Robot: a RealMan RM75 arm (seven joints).
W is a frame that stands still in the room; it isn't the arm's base.
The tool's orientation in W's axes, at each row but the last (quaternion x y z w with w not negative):
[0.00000, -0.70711, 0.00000, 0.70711]
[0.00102, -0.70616, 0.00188, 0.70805]
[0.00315, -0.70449, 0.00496, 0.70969]
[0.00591, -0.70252, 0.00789, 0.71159]
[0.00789, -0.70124, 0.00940, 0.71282]
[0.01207, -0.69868, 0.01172, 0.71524]
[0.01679, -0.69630, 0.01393, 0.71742]
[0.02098, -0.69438, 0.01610, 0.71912]
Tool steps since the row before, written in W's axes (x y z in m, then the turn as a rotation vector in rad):
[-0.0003, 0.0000, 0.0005, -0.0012, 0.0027, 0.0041]
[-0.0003, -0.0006, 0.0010, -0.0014, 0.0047, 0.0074]
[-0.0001, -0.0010, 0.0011, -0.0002, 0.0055, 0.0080]
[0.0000, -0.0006, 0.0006, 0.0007, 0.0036, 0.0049]
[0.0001, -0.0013, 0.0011, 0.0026, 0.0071, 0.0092]
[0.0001, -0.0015, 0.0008, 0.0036, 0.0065, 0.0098]
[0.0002, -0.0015, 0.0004, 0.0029, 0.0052, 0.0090]
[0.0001, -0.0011, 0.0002, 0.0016, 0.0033, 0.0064]
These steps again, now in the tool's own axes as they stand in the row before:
[0.0005, 0.0000, 0.0003, 0.0041, 0.0027, 0.0012]
[0.0010, -0.0006, 0.0003, 0.0074, 0.0047, 0.0014]
[0.0011, -0.0010, 0.0001, 0.0080, 0.0055, 0.0002]
[0.0006, -0.0006, 0.0000, 0.0049, 0.0036, -0.0007]
[0.0011, -0.0013, -0.0001, 0.0093, 0.0070, -0.0026]
[0.0008, -0.0015, 0.0000, 0.0099, 0.0064, -0.0036]
[0.0004, -0.0015, -0.0001, 0.0091, 0.0051, -0.0029]
[0.0002, -0.0011, 0.0000, 0.0064, 0.0033, -0.0015]

